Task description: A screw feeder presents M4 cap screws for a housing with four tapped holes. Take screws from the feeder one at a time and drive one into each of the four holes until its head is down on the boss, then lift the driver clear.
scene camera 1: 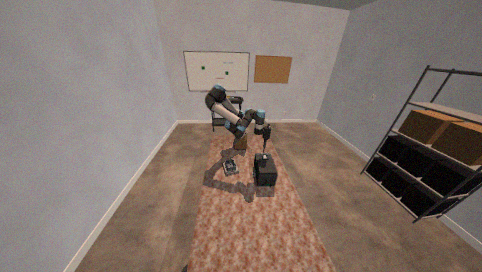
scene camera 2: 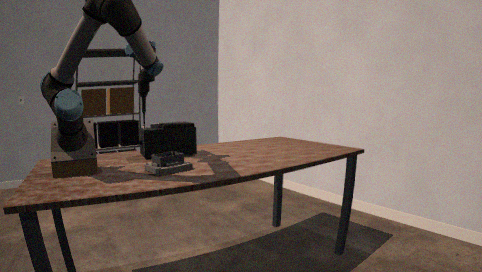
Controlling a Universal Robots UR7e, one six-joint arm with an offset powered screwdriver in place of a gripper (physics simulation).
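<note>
My screwdriver (scene camera 1: 264, 150) (scene camera 2: 144, 121) points straight down, its thin tip at the top of the screw feeder's near-arm end. Whether the tip touches the feeder or carries a screw is too small to tell. The screw feeder (scene camera 1: 266, 172) (scene camera 2: 171, 140) is a black box on the table, with a small light patch on top by the tip in scene camera 1. The housing (scene camera 1: 230, 166) (scene camera 2: 168, 159) is a small grey open box on a flat light grey base, standing apart from the feeder. Its four holes and any screws in them cannot be made out.
The table (scene camera 1: 255, 230) (scene camera 2: 300, 147) has a speckled reddish top. The arm's base block (scene camera 1: 240, 143) (scene camera 2: 75, 168) stands at one end. A shelf rack (scene camera 1: 440, 110) (scene camera 2: 107, 53) with boxes stands by the wall, away from the table. The arm's shadow falls around the housing.
</note>
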